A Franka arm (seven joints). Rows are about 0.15 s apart.
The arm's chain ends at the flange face. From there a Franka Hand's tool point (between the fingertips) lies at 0.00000 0.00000 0.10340 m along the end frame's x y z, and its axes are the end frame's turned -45 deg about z.
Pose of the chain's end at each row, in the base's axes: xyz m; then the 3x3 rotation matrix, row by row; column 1 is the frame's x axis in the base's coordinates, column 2 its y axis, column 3 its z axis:
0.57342 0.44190 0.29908; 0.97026 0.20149 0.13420; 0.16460 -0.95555 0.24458; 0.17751 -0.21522 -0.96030
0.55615 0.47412 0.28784; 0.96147 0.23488 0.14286; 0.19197 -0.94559 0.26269; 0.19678 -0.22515 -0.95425
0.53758 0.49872 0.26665; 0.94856 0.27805 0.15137; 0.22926 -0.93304 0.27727; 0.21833 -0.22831 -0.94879
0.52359 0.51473 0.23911; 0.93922 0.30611 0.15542; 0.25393 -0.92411 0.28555; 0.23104 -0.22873 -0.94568
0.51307 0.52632 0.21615; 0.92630 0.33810 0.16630; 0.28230 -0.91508 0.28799; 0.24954 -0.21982 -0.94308
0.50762 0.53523 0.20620; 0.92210 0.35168 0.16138; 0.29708 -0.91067 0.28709; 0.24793 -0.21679 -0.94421
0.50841 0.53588 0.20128; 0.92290 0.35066 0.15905; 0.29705 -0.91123 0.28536; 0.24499 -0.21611 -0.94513
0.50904 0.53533 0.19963; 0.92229 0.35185 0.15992; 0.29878 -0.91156 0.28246; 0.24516 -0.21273 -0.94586
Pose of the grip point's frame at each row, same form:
0.58730 0.46719 0.19978; 0.54360 0.82855 0.13420; 0.79207 -0.55929 0.24458; 0.27770 -0.02666 -0.96030
0.57092 0.50128 0.18917; 0.51378 0.84595 0.14286; 0.80438 -0.53289 0.26269; 0.29835 -0.02006 -0.95425
0.55323 0.52739 0.16855; 0.47412 0.86734 0.15137; 0.82187 -0.49765 0.27727; 0.31582 -0.00706 -0.94879
0.53966 0.54426 0.14133; 0.44768 0.88058 0.15542; 0.83300 -0.47389 0.28555; 0.32511 0.00163 -0.94568
0.53027 0.55610 0.11864; 0.41592 0.89407 0.16630; 0.84668 -0.44744 0.28799; 0.33189 0.02102 -0.94308
0.52431 0.56492 0.10857; 0.40335 0.90070 0.16138; 0.85401 -0.43387 0.28709; 0.32861 0.02202 -0.94421
0.52486 0.56539 0.10355; 0.40463 0.90054 0.15905; 0.85438 -0.43429 0.28536; 0.32605 0.02042 -0.94513
0.52558 0.56454 0.10183; 0.40336 0.90095 0.15992; 0.85584 -0.43330 0.28246; 0.32378 0.02293 -0.94586

